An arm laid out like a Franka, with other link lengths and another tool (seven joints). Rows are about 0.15 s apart.
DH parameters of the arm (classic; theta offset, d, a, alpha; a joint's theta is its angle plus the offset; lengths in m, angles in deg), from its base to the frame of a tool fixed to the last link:
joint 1: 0 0.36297 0 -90
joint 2: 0 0 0 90
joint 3: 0 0.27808 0.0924 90
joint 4: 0 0 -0.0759 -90
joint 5: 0 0.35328 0 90
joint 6: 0 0 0.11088 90
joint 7: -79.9 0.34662 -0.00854 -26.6
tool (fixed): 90 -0.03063 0 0
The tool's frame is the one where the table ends.
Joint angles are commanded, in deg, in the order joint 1, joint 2, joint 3, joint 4, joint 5, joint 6, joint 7. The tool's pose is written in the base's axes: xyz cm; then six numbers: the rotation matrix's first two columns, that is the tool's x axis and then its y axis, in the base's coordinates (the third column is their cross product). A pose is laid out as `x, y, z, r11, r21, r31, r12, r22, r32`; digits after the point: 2 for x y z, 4 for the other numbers.
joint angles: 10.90 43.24 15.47 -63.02 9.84 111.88 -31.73
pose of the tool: 67.36, 34.50, 19.25, 0.6924, 0.3817, 0.6122, 0.6423, -0.7126, -0.2822
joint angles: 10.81 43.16 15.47 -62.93 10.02 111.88 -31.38
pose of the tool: 67.45, 34.48, 19.46, 0.6960, 0.3738, 0.6131, 0.6362, -0.7169, -0.2851
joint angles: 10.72 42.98 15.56 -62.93 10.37 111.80 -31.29
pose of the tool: 67.42, 34.61, 19.74, 0.6980, 0.3677, 0.6145, 0.6336, -0.7169, -0.2907
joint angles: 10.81 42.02 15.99 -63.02 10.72 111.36 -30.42
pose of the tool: 67.06, 35.32, 20.94, 0.7005, 0.3576, 0.6177, 0.6295, -0.7174, -0.2986
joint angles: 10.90 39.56 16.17 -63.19 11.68 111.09 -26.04
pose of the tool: 66.99, 36.11, 24.05, 0.7236, 0.2954, 0.6238, 0.5790, -0.7517, -0.3157
